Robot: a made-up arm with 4 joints. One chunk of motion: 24 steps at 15 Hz.
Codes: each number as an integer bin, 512 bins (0 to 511) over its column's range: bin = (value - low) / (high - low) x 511, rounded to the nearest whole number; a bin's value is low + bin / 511 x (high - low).
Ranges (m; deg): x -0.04..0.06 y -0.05..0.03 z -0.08..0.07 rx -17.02..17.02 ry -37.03..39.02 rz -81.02..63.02
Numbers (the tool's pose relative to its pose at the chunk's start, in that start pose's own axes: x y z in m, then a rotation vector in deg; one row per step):
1: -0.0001 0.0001 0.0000 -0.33 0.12 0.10
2: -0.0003 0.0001 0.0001 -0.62 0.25 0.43
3: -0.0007 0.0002 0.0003 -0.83 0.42 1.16
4: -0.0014 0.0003 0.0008 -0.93 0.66 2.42
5: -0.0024 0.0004 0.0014 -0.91 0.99 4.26
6: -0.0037 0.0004 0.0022 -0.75 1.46 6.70
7: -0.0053 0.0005 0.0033 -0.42 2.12 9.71
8: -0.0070 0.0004 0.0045 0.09 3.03 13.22
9: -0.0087 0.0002 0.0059 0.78 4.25 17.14
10: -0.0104 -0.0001 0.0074 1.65 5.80 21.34
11: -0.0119 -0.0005 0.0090 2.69 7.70 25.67
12: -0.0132 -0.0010 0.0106 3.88 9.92 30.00
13: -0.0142 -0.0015 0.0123 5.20 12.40 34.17
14: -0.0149 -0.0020 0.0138 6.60 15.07 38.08
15: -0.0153 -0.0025 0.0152 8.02 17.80 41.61
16: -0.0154 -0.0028 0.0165 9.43 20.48 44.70
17: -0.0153 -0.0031 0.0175 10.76 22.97 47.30
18: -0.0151 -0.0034 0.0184 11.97 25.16 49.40
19: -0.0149 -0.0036 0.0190 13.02 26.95 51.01
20: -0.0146 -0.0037 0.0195 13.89 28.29 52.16
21: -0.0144 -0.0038 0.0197 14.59 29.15 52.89
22: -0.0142 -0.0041 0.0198 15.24 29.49 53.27
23: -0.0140 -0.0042 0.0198 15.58 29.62 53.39
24: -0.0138 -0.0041 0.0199 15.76 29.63 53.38
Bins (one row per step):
1: 204 320 273 251 250 288
2: 203 320 273 246 250 289
3: 201 321 274 243 252 292
4: 197 321 275 242 253 296
5: 192 322 277 242 255 303
6: 185 322 280 244 259 311
7: 177 323 284 249 263 322
8: 169 322 288 257 269 334
9: 160 321 293 267 277 348
10: 151 319 298 280 288 363
11: 144 316 303 296 301 378
12: 137 313 309 314 315 394
13: 132 310 314 334 332 409
14: 128 307 320 355 350 423
15: 126 303 324 376 368 435
16: 126 301 329 397 386 446
17: 126 300 332 417 403 455
18: 127 298 335 435 418 463
19: 128 296 337 451 430 468
20: 130 296 339 464 439 472
21: 131 295 340 475 445 475
22: 132 293 340 484 447 476
23: 133 293 340 489 448 477
24: 134 293 340 492 448 477

